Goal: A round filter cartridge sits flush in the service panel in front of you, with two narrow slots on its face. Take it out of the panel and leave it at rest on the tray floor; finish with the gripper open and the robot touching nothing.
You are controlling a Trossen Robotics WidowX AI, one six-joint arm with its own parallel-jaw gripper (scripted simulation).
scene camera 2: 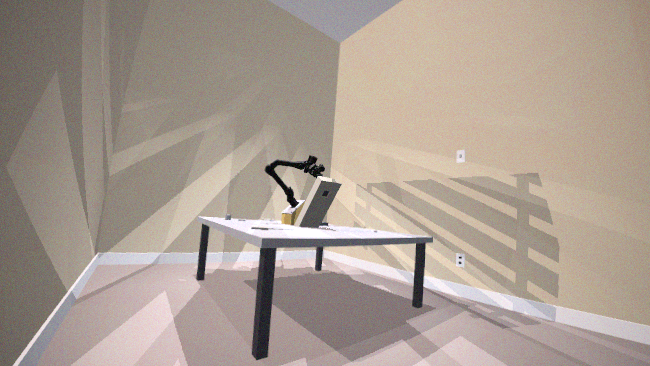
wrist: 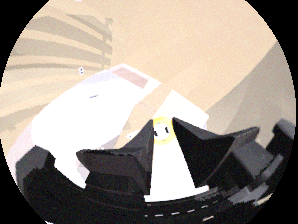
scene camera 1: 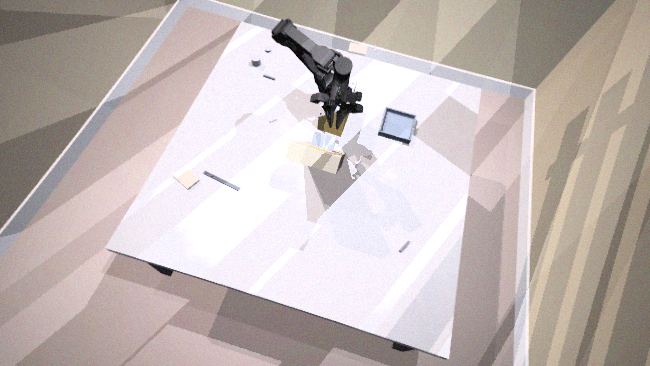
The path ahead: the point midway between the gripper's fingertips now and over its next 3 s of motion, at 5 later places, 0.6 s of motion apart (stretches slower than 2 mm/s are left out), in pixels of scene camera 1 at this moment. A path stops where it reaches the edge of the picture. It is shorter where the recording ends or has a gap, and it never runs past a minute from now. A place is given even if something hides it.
My gripper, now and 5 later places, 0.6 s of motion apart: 333, 128; 322, 133; 321, 139; 318, 146; 318, 147; 318, 148
